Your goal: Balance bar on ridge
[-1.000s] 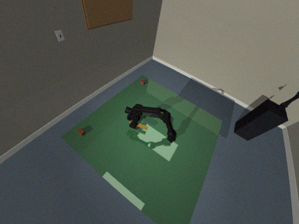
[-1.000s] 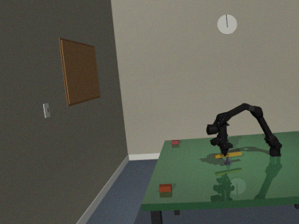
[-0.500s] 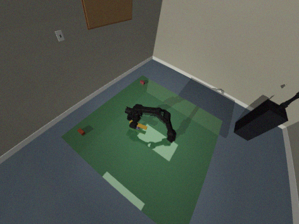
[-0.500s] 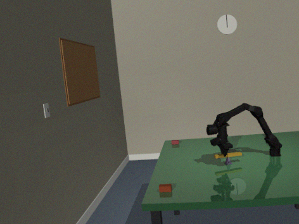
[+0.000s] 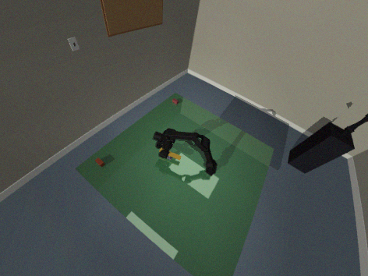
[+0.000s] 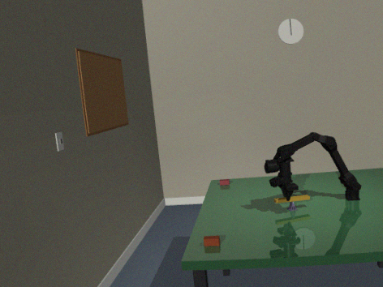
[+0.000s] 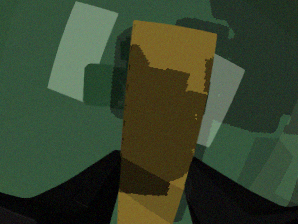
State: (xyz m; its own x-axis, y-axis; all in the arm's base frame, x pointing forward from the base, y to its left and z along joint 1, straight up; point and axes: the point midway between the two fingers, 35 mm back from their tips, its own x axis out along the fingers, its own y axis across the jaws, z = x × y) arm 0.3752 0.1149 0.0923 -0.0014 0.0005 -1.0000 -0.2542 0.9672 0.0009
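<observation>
The yellow bar lies 3 cm behind my gripper tip and 1 cm to the right of it.
</observation>
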